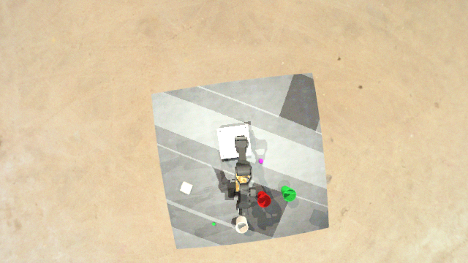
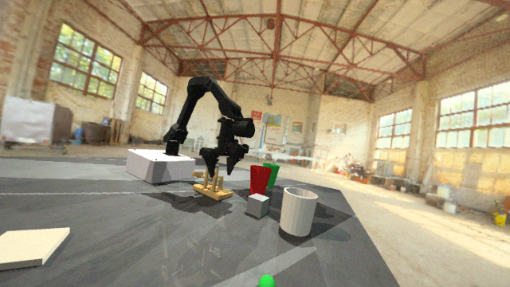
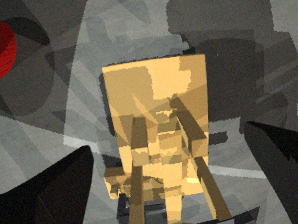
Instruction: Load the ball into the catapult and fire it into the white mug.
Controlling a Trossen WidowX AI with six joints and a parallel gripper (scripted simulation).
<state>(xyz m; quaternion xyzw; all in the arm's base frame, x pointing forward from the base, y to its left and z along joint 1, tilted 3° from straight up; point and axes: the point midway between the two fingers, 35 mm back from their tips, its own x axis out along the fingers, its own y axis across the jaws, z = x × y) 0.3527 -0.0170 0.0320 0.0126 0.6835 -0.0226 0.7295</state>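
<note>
The magenta ball lies 18 cm behind my gripper tip, 16 cm to the left of it and 6 cm below it. From my gripper tip the other things lie so: grey cube (17 cm ahead, 1 cm to the right, 5 cm below); then red cup (9 cm ahead, 15 cm to the left, 4 cm below); then wooden catapult (7 cm behind, 2 cm to the left, 2 cm below).
</note>
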